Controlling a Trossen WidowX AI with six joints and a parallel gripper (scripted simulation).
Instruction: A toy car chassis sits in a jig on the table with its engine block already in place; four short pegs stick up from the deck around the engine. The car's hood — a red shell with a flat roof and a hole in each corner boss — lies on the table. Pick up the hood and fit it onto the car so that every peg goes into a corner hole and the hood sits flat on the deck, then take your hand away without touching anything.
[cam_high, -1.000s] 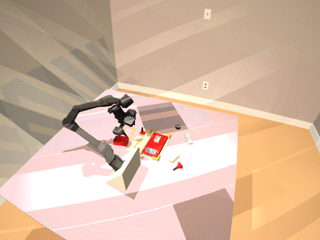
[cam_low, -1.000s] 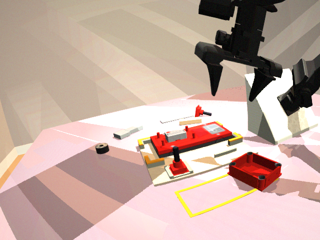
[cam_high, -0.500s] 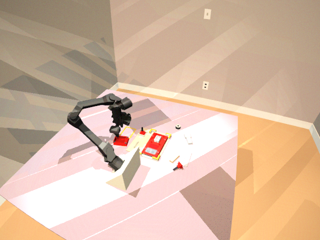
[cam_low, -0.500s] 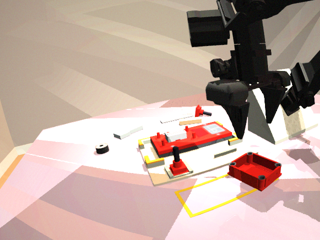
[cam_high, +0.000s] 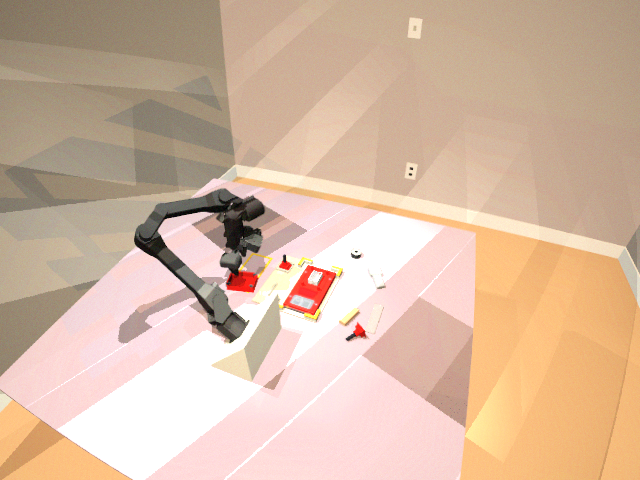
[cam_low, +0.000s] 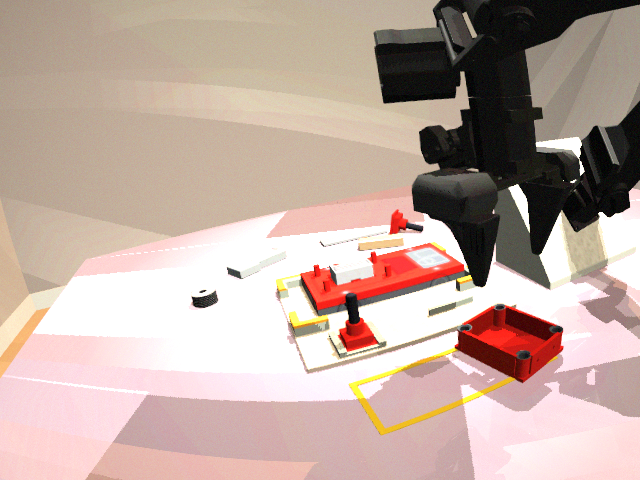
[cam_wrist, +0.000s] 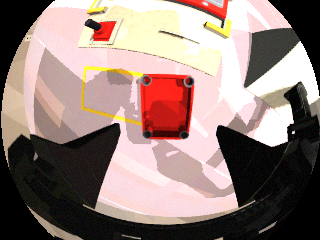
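The red hood is 80 mm below my gripper tip. Also, from my gripper tip: engine block (70 mm ahead, 230 mm to the right, 60 mm below); then black wheel (260 mm ahead, 340 mm to the right, 80 mm below); then wooden strip (40 mm behind, 380 mm to the right, 80 mm below).
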